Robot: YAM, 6 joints.
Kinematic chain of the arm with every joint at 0, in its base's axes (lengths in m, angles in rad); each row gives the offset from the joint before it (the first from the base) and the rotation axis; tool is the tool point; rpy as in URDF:
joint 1: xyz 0 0 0.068 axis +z
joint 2: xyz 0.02 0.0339 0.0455 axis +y
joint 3: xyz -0.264 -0.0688 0 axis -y
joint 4: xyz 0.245 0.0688 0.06 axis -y
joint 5: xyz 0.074 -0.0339 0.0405 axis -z
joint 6: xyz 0.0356 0 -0.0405 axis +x
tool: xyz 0 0 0 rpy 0 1.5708 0
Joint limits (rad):
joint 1: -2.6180..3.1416
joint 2: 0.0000..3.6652
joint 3: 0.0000..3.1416
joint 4: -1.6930..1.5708
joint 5: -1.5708..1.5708
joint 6: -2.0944..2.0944
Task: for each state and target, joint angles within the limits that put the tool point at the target. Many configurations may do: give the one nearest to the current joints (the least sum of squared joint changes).
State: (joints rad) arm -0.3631 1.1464 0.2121 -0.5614 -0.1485 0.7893
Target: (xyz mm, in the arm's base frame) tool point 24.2 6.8 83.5
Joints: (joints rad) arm -0.2276 1.2058 0.0979 -1.1338 -0.3463 0.7893
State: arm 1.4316 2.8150 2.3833 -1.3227 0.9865 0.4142
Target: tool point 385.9 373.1 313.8
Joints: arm 0.8231 2.5506 2.7805 -0.9340 0.9645 0.4142
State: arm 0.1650 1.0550 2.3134 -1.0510 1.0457 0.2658
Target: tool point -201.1 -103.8 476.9
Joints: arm 0.3385 0.4009 2.0923 -1.4211 1.0640 0.2658
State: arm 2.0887 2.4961 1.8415 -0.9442 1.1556 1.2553
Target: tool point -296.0 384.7 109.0
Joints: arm 2.2935 2.4966 1.9526 -0.8835 1.1466 1.2553
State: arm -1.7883 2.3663 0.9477 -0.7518 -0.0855 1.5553
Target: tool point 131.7 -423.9 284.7
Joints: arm -1.2796 1.9210 1.6671 -0.4813 -0.1261 1.5553
